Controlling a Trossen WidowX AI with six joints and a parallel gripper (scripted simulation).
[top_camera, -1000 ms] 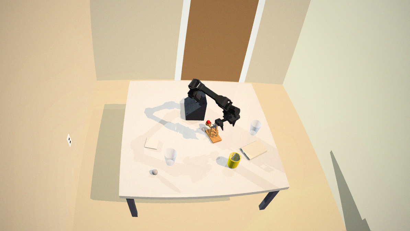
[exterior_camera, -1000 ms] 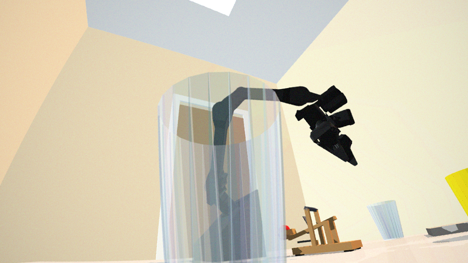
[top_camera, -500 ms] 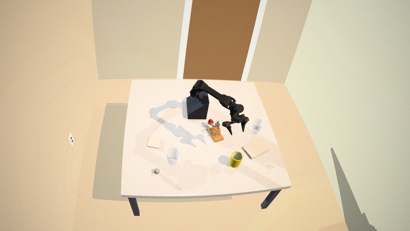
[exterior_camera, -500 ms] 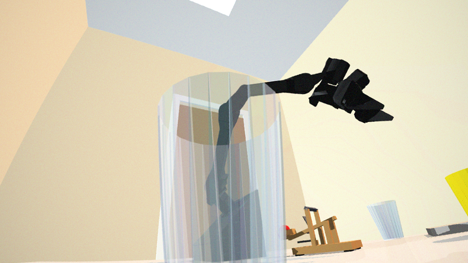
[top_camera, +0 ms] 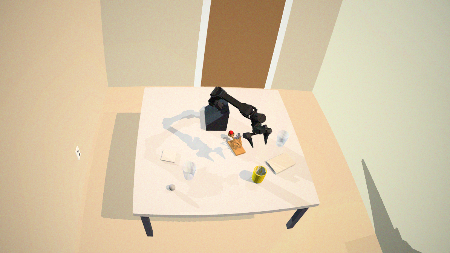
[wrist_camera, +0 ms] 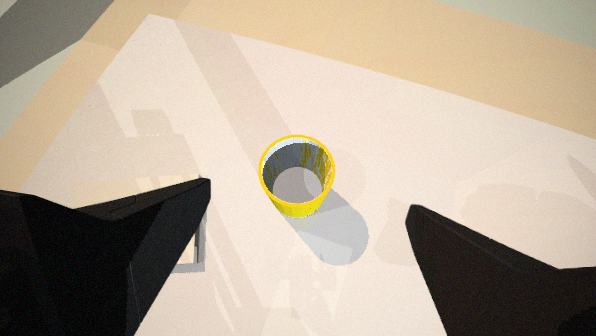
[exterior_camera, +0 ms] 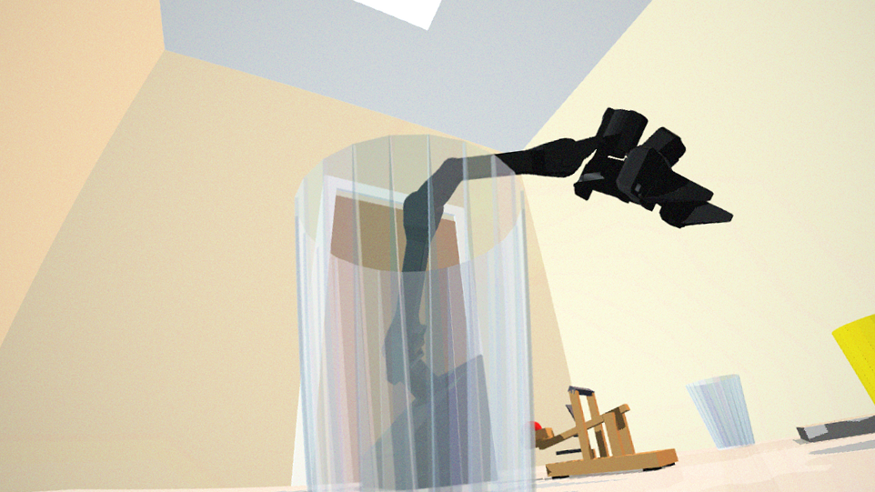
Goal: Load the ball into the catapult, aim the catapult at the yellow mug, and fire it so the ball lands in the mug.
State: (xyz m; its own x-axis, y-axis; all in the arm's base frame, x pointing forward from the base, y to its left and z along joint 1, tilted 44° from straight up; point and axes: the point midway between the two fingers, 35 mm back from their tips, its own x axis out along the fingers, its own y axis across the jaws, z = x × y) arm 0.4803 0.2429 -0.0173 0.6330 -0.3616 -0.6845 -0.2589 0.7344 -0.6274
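The red ball is 32 cm behind my gripper tip, 12 cm to the right of it and 21 cm below it. Also, from my gripper tip: board (6 cm behind, 25 cm to the left, 26 cm below); then wooden catapult (26 cm behind, 8 cm to the right, 22 cm below); then yellow mug (7 cm ahead, 4 cm to the left, 24 cm below).
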